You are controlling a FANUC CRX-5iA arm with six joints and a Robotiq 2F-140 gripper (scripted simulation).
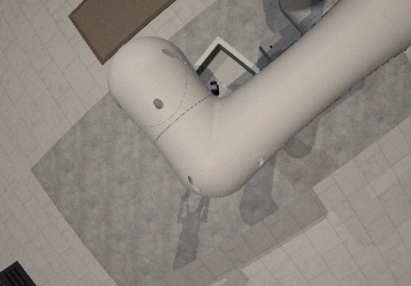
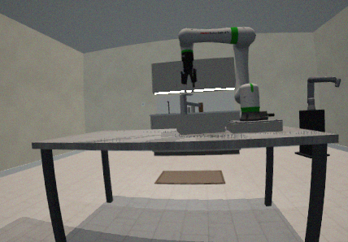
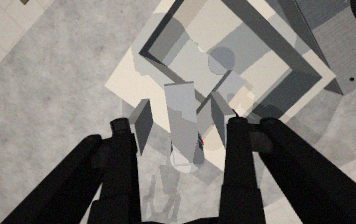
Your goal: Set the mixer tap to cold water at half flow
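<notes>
Right now my hand is 5 cm above the grey tap lever, 2 cm to the right of it and 2 cm short of it. From my hand the other things lie so: sink basin 28 cm below, 6 cm behind, 5 cm to the left; mixer tap 9 cm below, 4 cm to the left, 3 cm ahead.
</notes>
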